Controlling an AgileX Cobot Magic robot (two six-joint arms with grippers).
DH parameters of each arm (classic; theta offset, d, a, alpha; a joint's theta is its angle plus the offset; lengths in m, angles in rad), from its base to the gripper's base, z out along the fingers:
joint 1: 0 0.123 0 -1.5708
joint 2: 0.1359 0 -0.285 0
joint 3: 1.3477 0 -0.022 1.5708
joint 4: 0 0.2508 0 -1.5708
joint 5: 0 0 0.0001 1.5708
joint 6: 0 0.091 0 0
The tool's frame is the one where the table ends.
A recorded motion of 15 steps. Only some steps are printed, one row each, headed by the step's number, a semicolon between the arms.
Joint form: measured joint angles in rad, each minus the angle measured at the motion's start. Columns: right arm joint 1, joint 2, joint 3, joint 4, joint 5, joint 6; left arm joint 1, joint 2, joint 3, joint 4, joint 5, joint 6.
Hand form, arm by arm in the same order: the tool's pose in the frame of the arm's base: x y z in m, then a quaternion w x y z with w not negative. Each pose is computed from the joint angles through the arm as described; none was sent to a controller.
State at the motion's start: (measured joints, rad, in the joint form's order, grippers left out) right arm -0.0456 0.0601 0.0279 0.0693 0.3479 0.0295; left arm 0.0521 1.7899 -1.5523 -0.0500 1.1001 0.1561
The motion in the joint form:
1: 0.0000 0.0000 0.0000 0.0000 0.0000 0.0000; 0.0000 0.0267 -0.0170 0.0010 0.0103 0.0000
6: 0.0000 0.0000 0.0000 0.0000 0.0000 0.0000; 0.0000 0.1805 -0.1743 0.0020 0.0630 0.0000
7: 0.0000 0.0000 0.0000 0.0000 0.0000 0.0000; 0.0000 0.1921 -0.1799 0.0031 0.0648 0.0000
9: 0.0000 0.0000 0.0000 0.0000 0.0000 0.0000; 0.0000 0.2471 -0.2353 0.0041 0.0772 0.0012
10: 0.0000 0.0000 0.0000 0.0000 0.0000 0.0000; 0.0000 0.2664 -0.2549 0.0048 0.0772 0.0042
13: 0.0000 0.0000 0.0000 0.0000 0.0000 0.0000; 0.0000 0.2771 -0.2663 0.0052 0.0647 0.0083
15: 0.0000 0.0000 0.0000 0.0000 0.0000 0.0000; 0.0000 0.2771 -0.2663 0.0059 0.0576 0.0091
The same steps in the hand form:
1: 0.0568 -0.0004 0.1692 0.57359 0.05061 0.81723 0.02374; 0.3838 0.0160 0.2824 0.15115 0.04391 0.98751 -0.00767
6: 0.0568 -0.0004 0.1692 0.57359 0.05061 0.81723 0.02374; 0.4188 0.0178 0.2626 0.12690 0.04488 0.99085 -0.00992
7: 0.0568 -0.0004 0.1692 0.57359 0.05061 0.81723 0.02374; 0.4208 0.0180 0.2593 0.12300 0.04501 0.99134 -0.00978
9: 0.0568 -0.0004 0.1692 0.57359 0.05061 0.81723 0.02374; 0.4329 0.0187 0.2506 0.11703 0.04593 0.99202 -0.00989
10: 0.0568 -0.0004 0.1692 0.57359 0.05061 0.81723 0.02374; 0.4374 0.0190 0.2475 0.11716 0.04751 0.99193 -0.00937
13: 0.0568 -0.0004 0.1692 0.57359 0.05061 0.81723 0.02374; 0.4410 0.0192 0.2462 0.12367 0.04943 0.99106 -0.00819
15: 0.0568 -0.0004 0.1692 0.57359 0.05061 0.81723 0.02374; 0.4417 0.0193 0.2463 0.12714 0.04982 0.99061 -0.00741

